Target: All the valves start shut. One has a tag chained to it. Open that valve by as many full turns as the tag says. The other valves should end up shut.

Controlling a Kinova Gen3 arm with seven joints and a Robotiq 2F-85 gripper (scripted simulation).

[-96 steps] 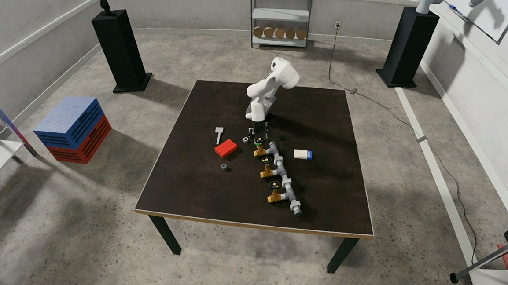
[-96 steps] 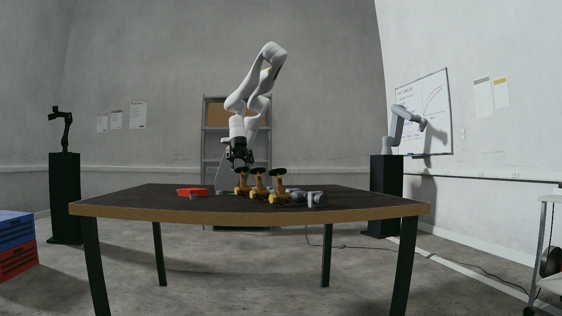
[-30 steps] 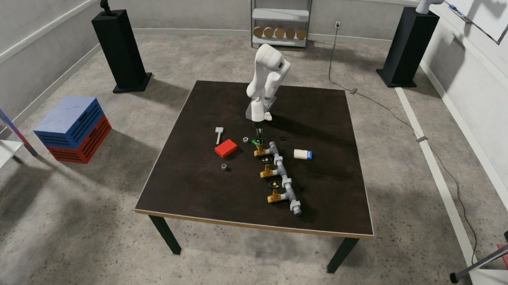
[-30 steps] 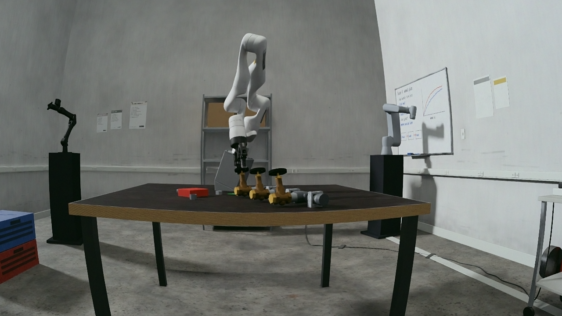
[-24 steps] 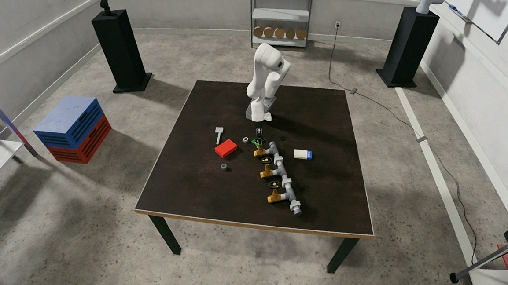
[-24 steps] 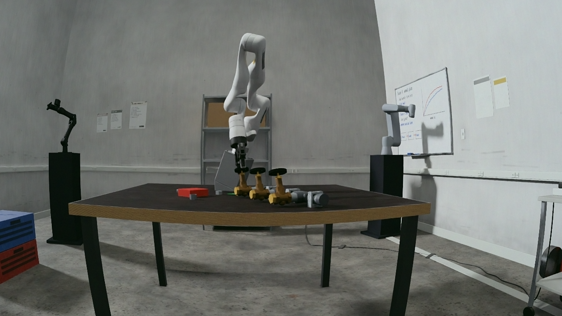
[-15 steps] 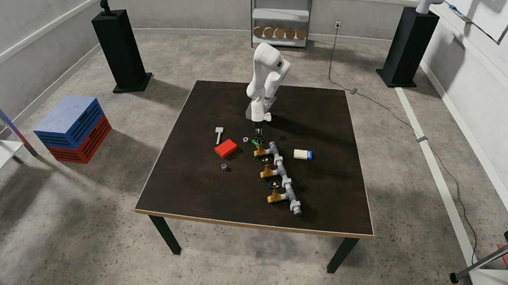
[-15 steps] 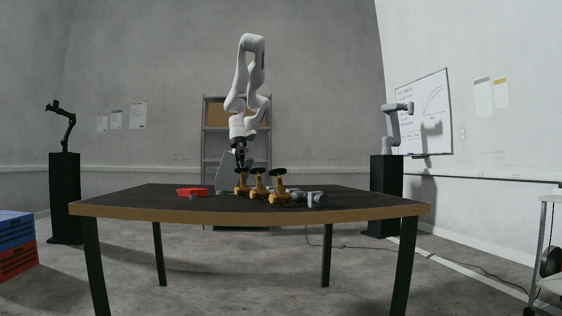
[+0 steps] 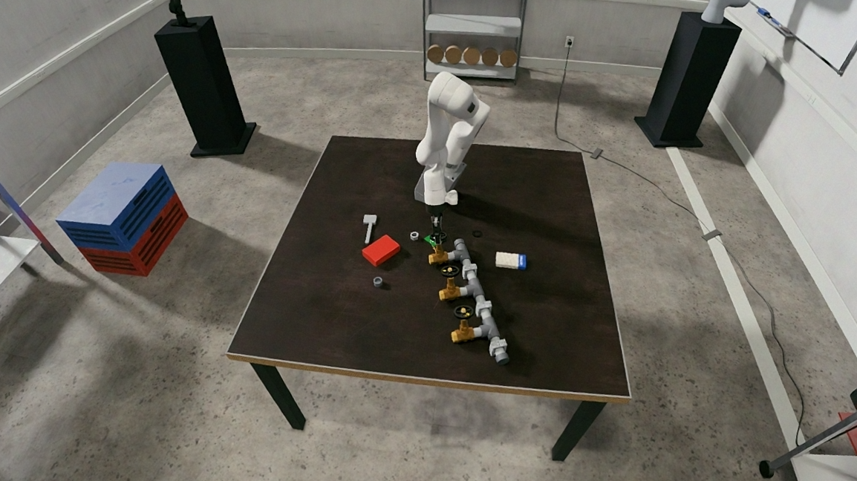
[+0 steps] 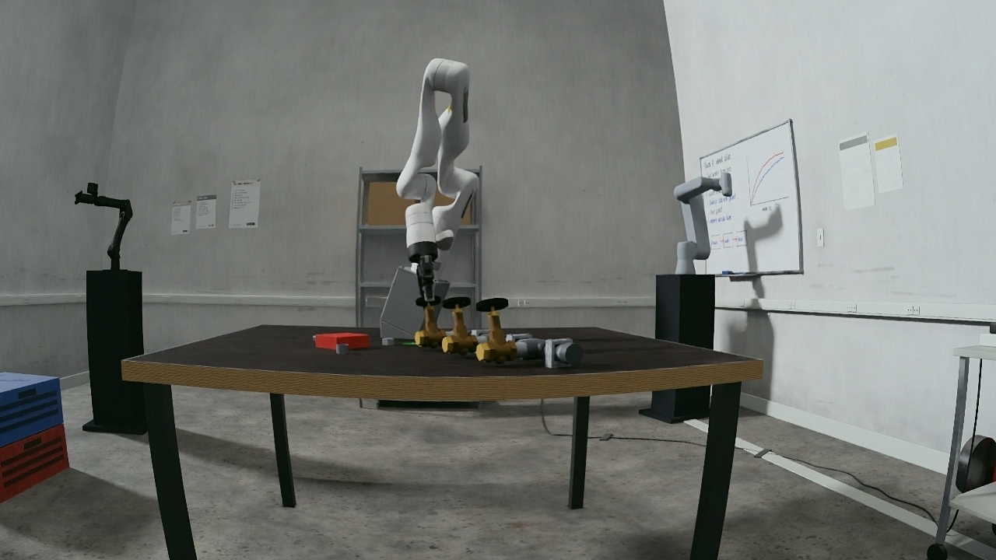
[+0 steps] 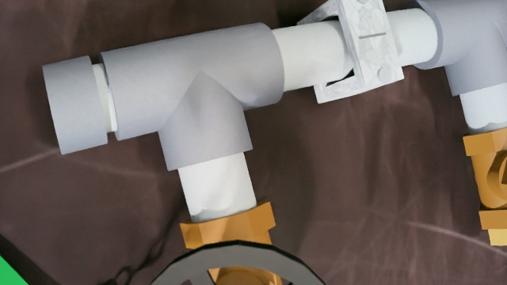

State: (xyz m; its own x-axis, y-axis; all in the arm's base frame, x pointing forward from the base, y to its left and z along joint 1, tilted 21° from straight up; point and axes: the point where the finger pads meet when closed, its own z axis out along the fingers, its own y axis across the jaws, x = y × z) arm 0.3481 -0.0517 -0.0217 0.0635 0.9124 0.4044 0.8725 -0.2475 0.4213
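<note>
Now: the green tag 9 cm behind my hand, 2 cm to the right of it and 11 cm below it. Round my hand: white-and-blue box: 4 cm ahead, 27 cm to the left, 11 cm below; then red block: 3 cm behind, 22 cm to the right, 10 cm below; then small grey ring: 12 cm ahead, 22 cm to the right, 11 cm below.
</note>
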